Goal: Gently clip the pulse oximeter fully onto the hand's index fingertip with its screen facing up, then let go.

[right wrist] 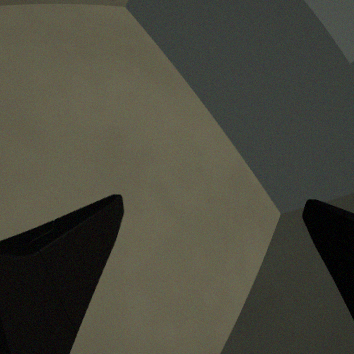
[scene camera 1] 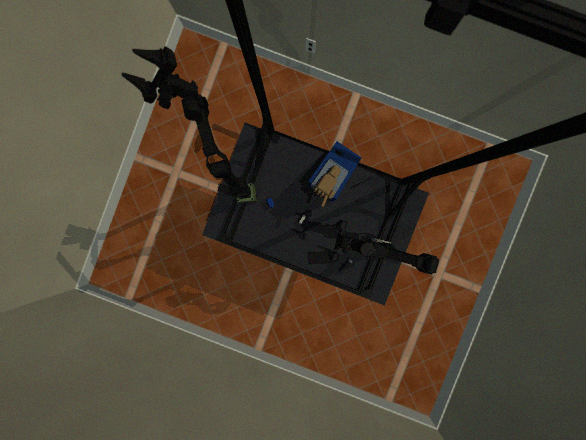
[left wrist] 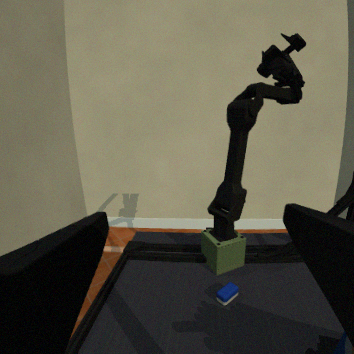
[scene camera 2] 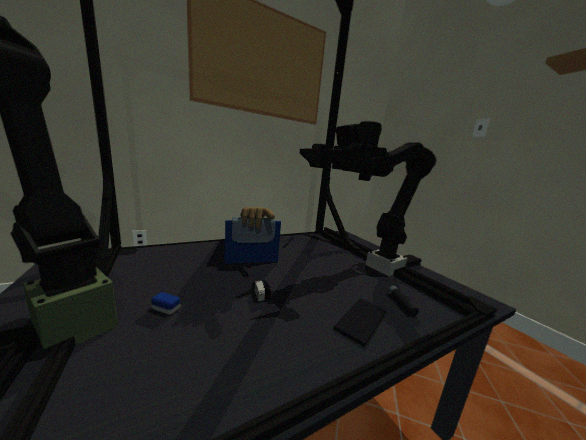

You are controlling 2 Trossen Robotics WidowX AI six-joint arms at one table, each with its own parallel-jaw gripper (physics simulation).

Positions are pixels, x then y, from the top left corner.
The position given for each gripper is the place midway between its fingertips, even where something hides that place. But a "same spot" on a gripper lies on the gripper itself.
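The right wrist view shows the right gripper, and so does scene camera 1; the spot on the gripper (right wrist: 57,264) is the same spot as (scene camera 1: 139,83). The right gripper also appears in the left wrist view (271,42), while in scene camera 2 it is out of frame.
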